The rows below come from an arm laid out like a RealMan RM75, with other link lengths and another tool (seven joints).
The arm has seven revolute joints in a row. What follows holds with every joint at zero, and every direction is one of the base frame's. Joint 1 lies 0.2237 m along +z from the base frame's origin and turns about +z. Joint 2 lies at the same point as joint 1 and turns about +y. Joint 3 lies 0.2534 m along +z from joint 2 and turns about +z. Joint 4 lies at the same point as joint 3 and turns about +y. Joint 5 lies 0.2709 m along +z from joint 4 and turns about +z. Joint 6 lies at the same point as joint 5 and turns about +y. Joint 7 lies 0.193 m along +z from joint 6 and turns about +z. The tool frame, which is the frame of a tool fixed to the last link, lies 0.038 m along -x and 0.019 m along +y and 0.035 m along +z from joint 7; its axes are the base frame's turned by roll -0.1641, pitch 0 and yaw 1.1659 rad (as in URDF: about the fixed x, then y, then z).
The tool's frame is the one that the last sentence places.
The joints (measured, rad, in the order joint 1, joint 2, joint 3, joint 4, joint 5, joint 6, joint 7), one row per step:
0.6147 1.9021 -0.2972 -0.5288 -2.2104 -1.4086 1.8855
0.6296 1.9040 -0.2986 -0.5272 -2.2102 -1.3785 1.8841
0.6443 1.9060 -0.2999 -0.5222 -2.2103 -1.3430 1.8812
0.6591 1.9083 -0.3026 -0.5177 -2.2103 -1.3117 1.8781
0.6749 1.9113 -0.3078 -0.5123 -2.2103 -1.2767 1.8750
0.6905 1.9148 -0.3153 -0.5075 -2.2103 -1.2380 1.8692
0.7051 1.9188 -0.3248 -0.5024 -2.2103 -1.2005 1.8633
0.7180 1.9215 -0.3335 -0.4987 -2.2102 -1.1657 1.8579
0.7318 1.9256 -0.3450 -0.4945 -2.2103 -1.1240 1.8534
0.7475 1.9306 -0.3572 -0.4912 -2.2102 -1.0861 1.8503
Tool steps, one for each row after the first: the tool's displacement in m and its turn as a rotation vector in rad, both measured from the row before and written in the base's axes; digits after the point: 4 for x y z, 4 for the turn. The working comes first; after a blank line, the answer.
Tool pose at each row, in the base's axes (x y z in m, rotation vector in rad; the steps are taken from these numbers as rounded here):
0.3119 0.4850 0.0414 -1.2217 2.5476 1.3110
0.3094 0.4933 0.0415 -1.2209 2.5230 1.3155
0.3078 0.5018 0.0411 -1.2155 2.4972 1.3195
0.3051 0.5097 0.0401 -1.2149 2.4746 1.3215
0.3023 0.5179 0.0383 -1.2142 2.4512 1.3209
0.2997 0.5263 0.0363 -1.2158 2.4231 1.3170
0.2971 0.5339 0.0335 -1.2185 2.3971 1.3102
0.2951 0.5410 0.0320 -1.2205 2.3706 1.3044
0.2932 0.5487 0.0297 -1.2196 2.3415 1.2961
0.2893 0.5564 0.0270 -1.2235 2.3155 1.2886

-0.0025 0.0083 0.0001 0.0163 -0.0139 -0.0019
-0.0016 0.0085 -0.0004 0.0176 -0.0151 -0.0052
-0.0027 0.0079 -0.0010 0.0143 -0.0139 -0.0019
-0.0028 0.0082 -0.0018 0.0139 -0.0159 -0.0025
-0.0026 0.0084 -0.0020 0.0151 -0.0209 -0.0018
-0.0026 0.0076 -0.0028 0.0126 -0.0212 -0.0014
-0.0020 0.0071 -0.0015 0.0134 -0.0210 -0.0015
-0.0019 0.0077 -0.0023 0.0147 -0.0242 -0.0042
-0.0039 0.0077 -0.0027 0.0121 -0.0216 -0.0003

